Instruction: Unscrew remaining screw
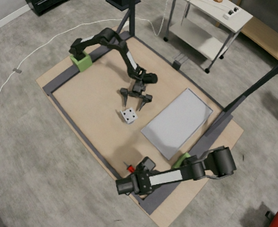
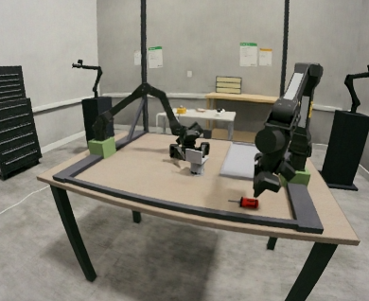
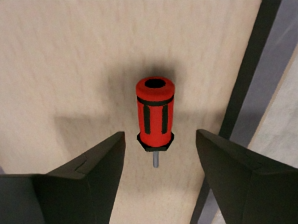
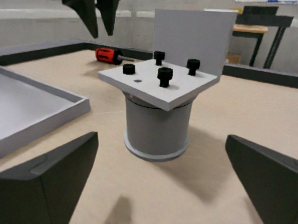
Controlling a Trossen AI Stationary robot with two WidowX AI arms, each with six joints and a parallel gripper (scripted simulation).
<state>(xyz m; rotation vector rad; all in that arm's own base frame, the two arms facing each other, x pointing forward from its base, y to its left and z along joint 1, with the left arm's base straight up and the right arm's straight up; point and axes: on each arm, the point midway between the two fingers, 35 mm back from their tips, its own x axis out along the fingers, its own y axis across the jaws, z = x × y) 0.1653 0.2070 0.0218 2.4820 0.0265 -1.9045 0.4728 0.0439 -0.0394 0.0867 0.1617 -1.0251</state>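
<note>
Now: left hand 7 cm above the red screwdriver and 3 cm to the left of it. The rest, counted from my left hand: black screw (25 cm to the right, 20 cm behind, 2 cm below); grey joint module (24 cm to the right, 19 cm behind, 6 cm below); light grey bracket (24 cm to the right, 18 cm behind, 1 cm below).
Right now the black screw is 5 cm ahead of my right hand, 3 cm to the left of it and 2 cm above it. Round my right hand: shallow grey tray (25 cm to the left, 13 cm behind, 4 cm below); then grey joint module (7 cm ahead, 4 cm to the left, 2 cm below); then light grey bracket (7 cm ahead, 4 cm to the left, 3 cm above).
</note>
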